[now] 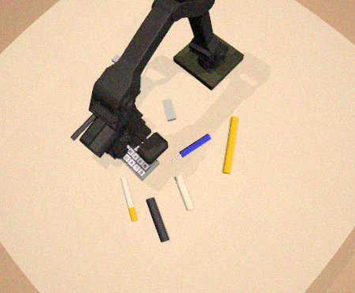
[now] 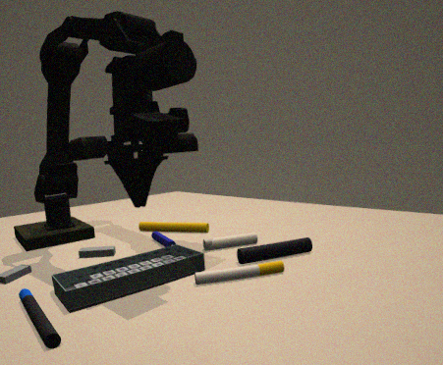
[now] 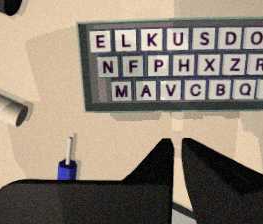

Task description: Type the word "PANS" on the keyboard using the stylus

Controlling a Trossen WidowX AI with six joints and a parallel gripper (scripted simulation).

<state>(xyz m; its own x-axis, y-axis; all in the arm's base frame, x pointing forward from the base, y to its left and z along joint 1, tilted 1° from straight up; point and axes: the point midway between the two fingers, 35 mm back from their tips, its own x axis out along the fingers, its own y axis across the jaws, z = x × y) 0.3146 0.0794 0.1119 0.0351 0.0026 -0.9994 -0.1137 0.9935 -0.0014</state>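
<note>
My gripper tip is 80 mm past the stylus, 80 mm to the right of it and 90 mm above it. Round my gripper tip: white rod 10 mm behind, 170 mm to the left, 90 mm below; white-and-yellow marker 120 mm ahead, 100 mm to the left, 90 mm below; stylus tip 50 mm behind, 80 mm to the left, 90 mm below.
</note>
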